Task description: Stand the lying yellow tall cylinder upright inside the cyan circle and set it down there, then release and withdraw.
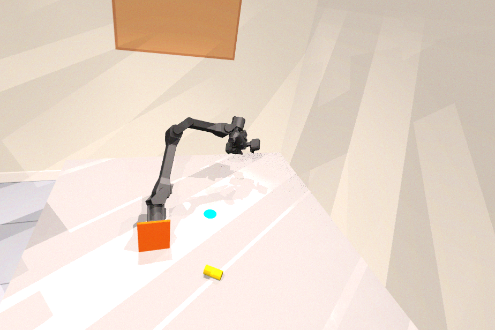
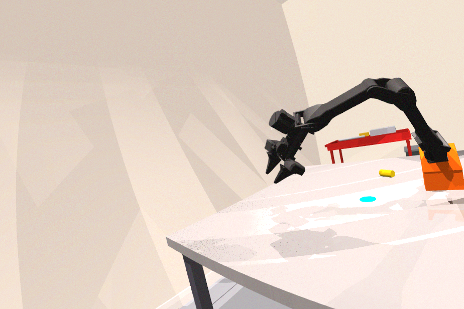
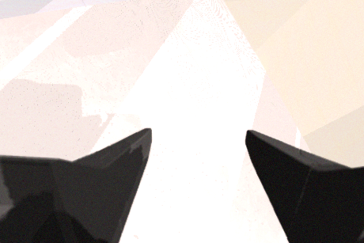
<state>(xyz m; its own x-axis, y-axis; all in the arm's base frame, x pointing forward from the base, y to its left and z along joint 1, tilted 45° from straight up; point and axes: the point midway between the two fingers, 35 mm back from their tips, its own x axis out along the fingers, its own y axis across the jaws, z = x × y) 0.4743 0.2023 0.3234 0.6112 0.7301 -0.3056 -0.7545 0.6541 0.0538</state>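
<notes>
The yellow cylinder lies 30 cm behind my gripper tip, 57 cm to the right of it and 15 cm below it. From my gripper tip the other things lie so: cyan circle 25 cm behind, 26 cm to the right, 17 cm below.
</notes>
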